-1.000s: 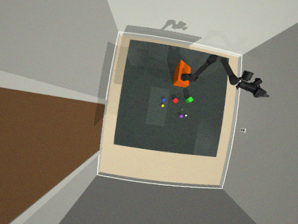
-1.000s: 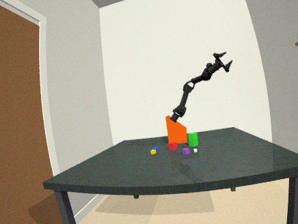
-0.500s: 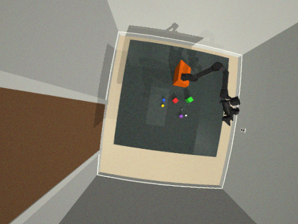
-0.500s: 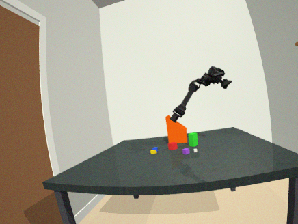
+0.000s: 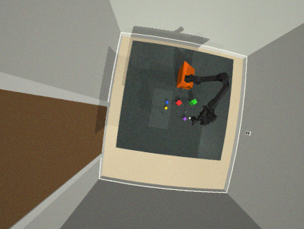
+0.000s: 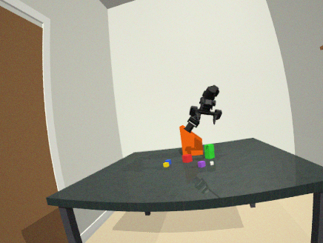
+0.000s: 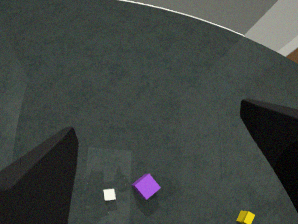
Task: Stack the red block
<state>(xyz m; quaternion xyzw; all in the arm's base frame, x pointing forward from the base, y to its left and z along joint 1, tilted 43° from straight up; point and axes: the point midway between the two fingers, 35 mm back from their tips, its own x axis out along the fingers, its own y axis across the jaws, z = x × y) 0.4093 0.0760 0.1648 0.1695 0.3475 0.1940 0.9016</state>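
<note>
Now: the red block 20 cm behind my gripper tip, 16 cm to the right of it and 23 cm below it. The rest, counted from my gripper tip: purple block 4 cm behind, 6 cm to the right, 24 cm below; then yellow block 12 cm behind, 29 cm to the right, 24 cm below; then white block 6 cm behind, 24 cm below.
</note>
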